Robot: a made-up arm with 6 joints.
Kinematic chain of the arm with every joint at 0, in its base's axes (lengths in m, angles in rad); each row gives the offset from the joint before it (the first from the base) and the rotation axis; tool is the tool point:
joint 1: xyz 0 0 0.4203 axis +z
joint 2: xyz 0.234 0 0 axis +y
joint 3: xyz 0 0 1.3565 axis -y
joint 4: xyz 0 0 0.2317 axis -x
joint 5: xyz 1.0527 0 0 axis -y
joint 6: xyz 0.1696 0 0 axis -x
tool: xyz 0 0 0
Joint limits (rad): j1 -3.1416..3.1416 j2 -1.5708..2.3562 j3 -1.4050..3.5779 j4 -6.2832..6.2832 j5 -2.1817..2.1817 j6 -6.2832..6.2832
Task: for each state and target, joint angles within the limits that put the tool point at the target. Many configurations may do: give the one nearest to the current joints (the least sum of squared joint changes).
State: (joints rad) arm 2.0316 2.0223 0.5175 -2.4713 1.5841 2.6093
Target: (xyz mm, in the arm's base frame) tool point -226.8 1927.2 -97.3
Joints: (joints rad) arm 1.7386 1.2519 0.0032 -2.5147 1.7286 2.6093
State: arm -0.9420 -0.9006 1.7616 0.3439 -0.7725 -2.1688
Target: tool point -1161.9 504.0 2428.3
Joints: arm -0.4483 -0.5424 1.6916 0.3829 -0.8940 -2.1688
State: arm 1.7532 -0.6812 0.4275 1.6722 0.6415 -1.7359
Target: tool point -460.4 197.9 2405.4
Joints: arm 2.4836 -0.4882 0.0538 1.6926 0.8366 -1.7359
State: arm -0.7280 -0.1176 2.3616 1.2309 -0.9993 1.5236
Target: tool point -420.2 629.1 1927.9
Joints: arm -1.1662 0.1224 2.9615 1.2567 -1.0338 1.5236
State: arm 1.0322 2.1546 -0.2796 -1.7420 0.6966 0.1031
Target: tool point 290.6 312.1 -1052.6
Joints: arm 1.0742 2.1516 -0.5145 -1.7670 0.6970 0.1031
